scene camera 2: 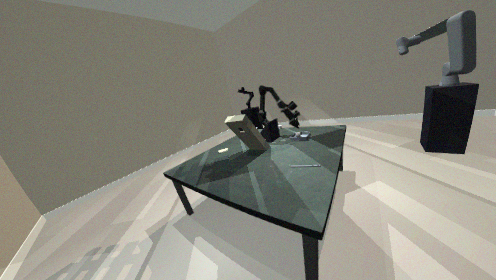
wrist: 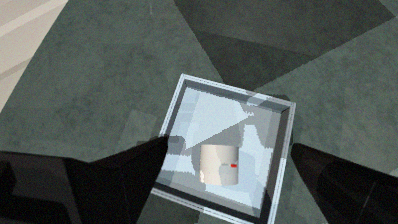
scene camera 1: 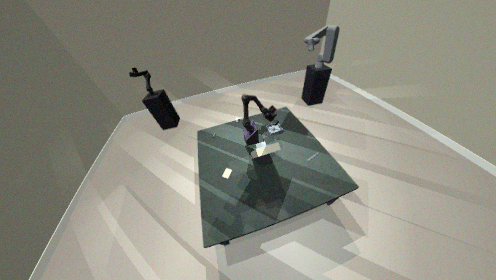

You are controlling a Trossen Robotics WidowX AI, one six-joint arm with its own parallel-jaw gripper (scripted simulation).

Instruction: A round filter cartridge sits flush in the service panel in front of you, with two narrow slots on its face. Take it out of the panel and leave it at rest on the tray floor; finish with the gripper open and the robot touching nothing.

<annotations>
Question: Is my gripper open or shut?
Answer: Open.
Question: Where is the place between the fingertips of my gripper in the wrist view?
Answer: At 228,146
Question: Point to a round filter cartridge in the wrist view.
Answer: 219,165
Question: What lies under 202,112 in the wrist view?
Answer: A tray.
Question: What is my gripper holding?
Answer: Nothing.
</annotations>
